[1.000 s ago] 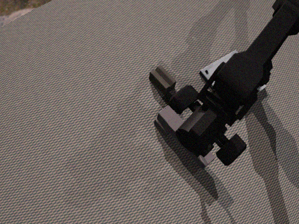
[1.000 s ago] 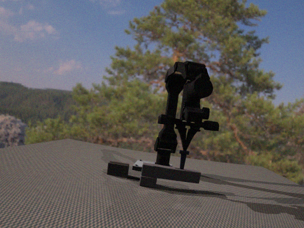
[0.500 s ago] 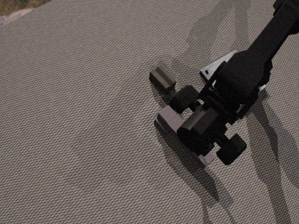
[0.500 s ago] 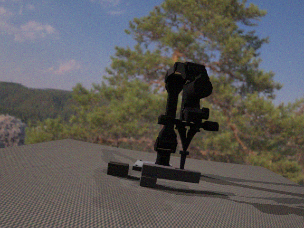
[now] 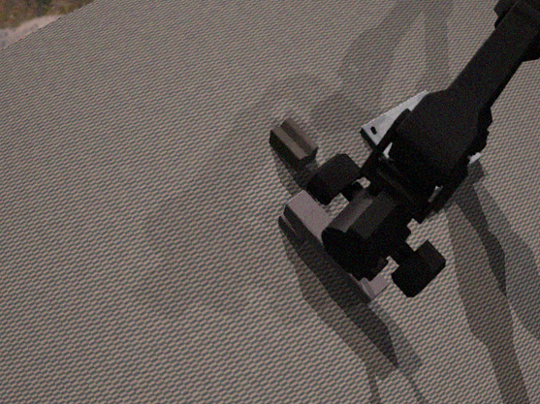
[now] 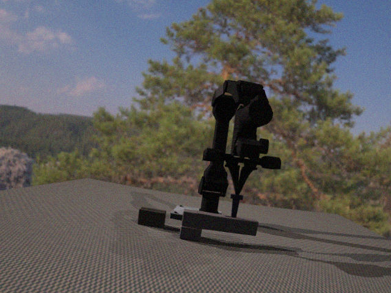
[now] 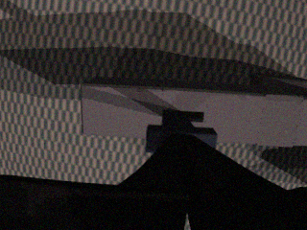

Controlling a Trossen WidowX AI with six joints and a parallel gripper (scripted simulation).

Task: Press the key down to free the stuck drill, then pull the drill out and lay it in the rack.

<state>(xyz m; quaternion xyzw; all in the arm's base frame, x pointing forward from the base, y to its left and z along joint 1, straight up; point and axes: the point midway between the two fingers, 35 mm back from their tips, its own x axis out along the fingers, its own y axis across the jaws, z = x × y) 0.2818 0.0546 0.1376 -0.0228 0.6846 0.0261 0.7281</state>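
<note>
Now: gripper tip 3 cm above the dark key. From my gripper tip the other things lie so: dark grey block 4 cm to the right, 8 cm below; yellow drill 6 cm to the right, 7 cm below.
</note>
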